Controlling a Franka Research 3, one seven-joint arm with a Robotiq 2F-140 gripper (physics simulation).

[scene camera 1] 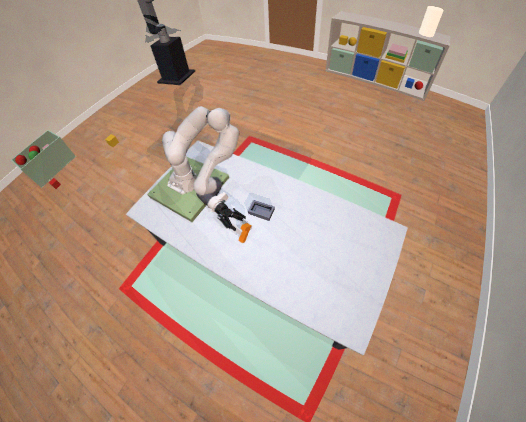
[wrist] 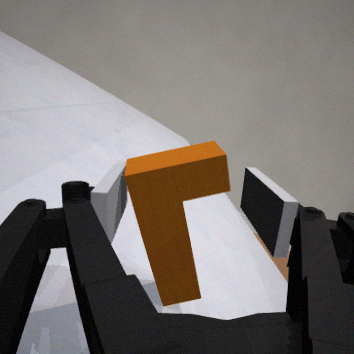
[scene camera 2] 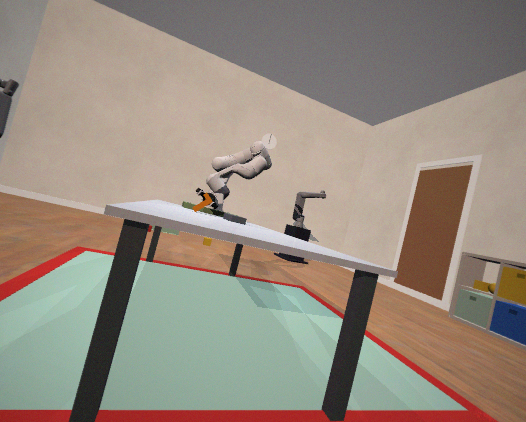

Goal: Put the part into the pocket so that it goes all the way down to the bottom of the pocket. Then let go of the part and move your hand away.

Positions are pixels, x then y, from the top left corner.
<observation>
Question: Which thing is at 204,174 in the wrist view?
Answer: An orange L-shaped block.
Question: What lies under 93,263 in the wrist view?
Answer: The gripper.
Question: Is the gripper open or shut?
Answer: Part open.
</observation>
